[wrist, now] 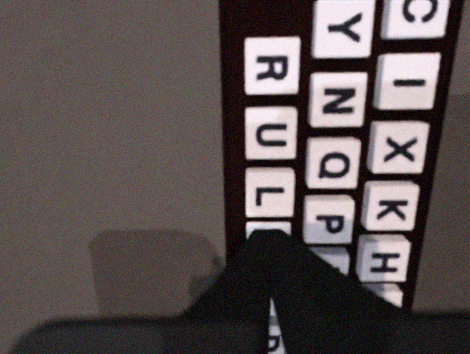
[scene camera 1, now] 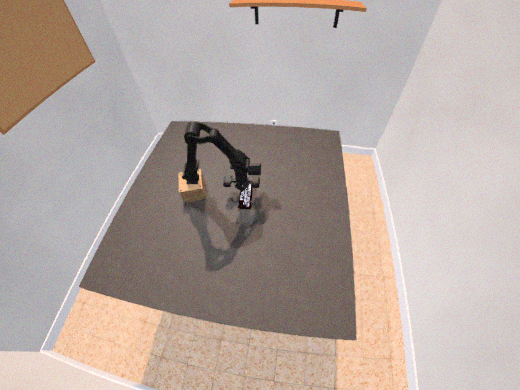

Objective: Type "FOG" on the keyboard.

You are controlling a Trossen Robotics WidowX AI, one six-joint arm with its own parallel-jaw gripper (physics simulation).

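Places are measured from the arm's base along level axes (x left, y back, z up), in metres.
Where they show: gripper, fingertip midpoint: (wrist: 266, 241) (scene camera 1: 242, 190); arm's base at its link origin: (scene camera 1: 192, 179).
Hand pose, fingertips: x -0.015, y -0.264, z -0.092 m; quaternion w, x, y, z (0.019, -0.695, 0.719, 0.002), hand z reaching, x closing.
Things, the pixels of their top centre, and the offset from my fingertips. Level surfaces: height alone.
- keyboard at its top centre: (wrist: 324, 286) (scene camera 1: 245, 192) dx -0.015, dy -0.018, dz +0.005 m
- R at its top centre: (wrist: 272, 66) dx +0.055, dy -0.003, dz +0.005 m
- U at its top centre: (wrist: 271, 134) dx +0.036, dy -0.002, dz +0.005 m
- L at its top centre: (wrist: 269, 195) dx +0.018, dy -0.001, dz +0.005 m
- key at its top centre: (wrist: 267, 343) dx -0.037, dy +0.001, dz +0.005 m
- dark mat at its surface level: dz -0.012 m
The keyboard (scene camera 1: 245, 206) (wrist: 235, 150) is a dark red board with white letter keys in rows. In the wrist view the near row has R (wrist: 272, 65), U (wrist: 271, 133) and L (wrist: 270, 192); the other rows show Y, N, Q, P and C, I, X, K, H. My gripper (wrist: 266, 241) is shut and empty, its tips over the key after L, whose letter is hidden. Whether the tips touch that key I cannot tell. The fingers hide more keys. Part of another key (wrist: 274, 342) shows between the fingers. F, O and G cannot be made out.
The arm (scene camera 1: 191, 155) stands on a wooden block (scene camera 1: 192, 193) on the dark mat (scene camera 1: 280, 280), left of the keyboard. An orange shelf (scene camera 1: 297, 5) is on the back wall, and a brown panel (scene camera 1: 40, 55) shows at the upper left.
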